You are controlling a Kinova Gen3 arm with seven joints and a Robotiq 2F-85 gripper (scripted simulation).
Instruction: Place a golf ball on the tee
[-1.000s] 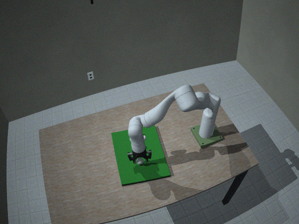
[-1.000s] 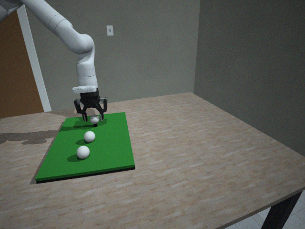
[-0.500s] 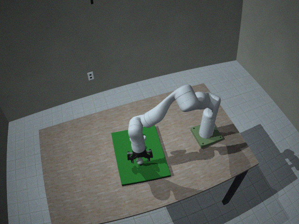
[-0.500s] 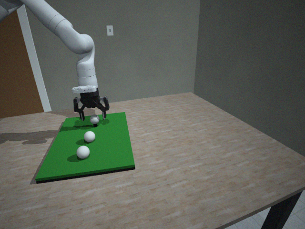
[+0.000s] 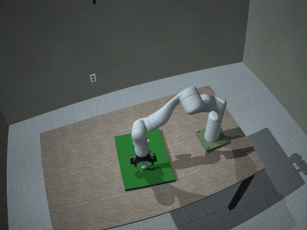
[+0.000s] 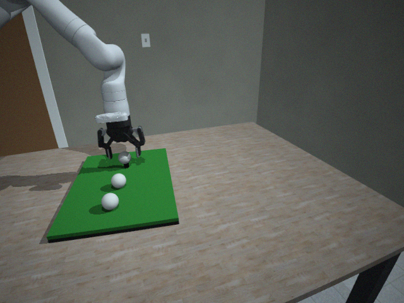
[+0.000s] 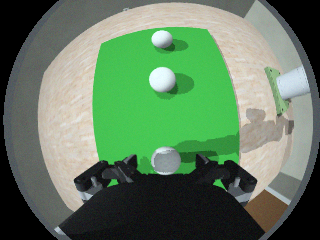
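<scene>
Now: the white golf ball 10 mm below my hand. Also, from my hand: green mat (40 mm to the right, 50 mm below).
</scene>
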